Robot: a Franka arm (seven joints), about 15 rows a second.
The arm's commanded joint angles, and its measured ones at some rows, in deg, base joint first. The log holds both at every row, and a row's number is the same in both.
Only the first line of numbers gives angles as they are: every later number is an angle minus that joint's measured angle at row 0.
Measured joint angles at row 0:
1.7 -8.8 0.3 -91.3 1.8 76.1 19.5
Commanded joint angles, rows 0 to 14:
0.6 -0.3 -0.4 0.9 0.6 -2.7 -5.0
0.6 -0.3 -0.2 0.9 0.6 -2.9 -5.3
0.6 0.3 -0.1 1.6 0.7 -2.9 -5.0
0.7 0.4 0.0 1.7 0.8 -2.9 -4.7
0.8 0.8 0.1 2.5 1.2 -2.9 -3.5
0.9 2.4 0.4 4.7 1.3 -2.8 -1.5
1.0 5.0 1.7 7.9 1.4 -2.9 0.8
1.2 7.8 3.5 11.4 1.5 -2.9 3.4
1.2 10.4 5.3 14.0 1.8 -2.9 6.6
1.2 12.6 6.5 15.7 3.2 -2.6 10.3
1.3 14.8 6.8 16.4 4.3 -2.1 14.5
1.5 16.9 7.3 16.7 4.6 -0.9 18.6
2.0 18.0 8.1 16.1 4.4 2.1 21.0
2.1 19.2 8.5 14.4 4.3 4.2 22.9
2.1 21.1 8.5 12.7 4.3 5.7 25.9
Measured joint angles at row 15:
1.7 16.9 8.4 12.5 3.1 3.8 20.1
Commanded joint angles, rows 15 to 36:
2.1 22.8 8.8 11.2 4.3 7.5 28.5
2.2 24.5 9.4 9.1 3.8 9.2 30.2
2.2 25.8 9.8 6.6 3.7 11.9 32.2
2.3 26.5 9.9 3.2 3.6 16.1 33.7
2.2 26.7 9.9 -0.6 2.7 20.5 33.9
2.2 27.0 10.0 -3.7 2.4 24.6 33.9
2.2 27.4 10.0 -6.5 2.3 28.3 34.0
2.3 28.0 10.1 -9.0 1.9 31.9 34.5
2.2 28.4 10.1 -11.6 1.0 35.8 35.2
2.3 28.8 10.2 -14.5 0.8 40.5 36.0
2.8 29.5 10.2 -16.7 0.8 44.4 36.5
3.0 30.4 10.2 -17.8 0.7 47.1 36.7
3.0 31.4 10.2 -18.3 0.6 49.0 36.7
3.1 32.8 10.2 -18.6 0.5 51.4 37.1
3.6 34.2 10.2 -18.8 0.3 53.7 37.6
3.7 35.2 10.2 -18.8 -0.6 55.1 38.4
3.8 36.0 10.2 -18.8 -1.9 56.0 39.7
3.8 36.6 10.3 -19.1 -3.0 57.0 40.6
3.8 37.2 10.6 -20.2 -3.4 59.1 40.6
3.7 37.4 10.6 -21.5 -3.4 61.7 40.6
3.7 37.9 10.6 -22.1 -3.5 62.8 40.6
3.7 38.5 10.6 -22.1 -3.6 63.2 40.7
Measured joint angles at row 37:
3.7 38.1 10.4 -20.8 -2.2 60.8 38.7
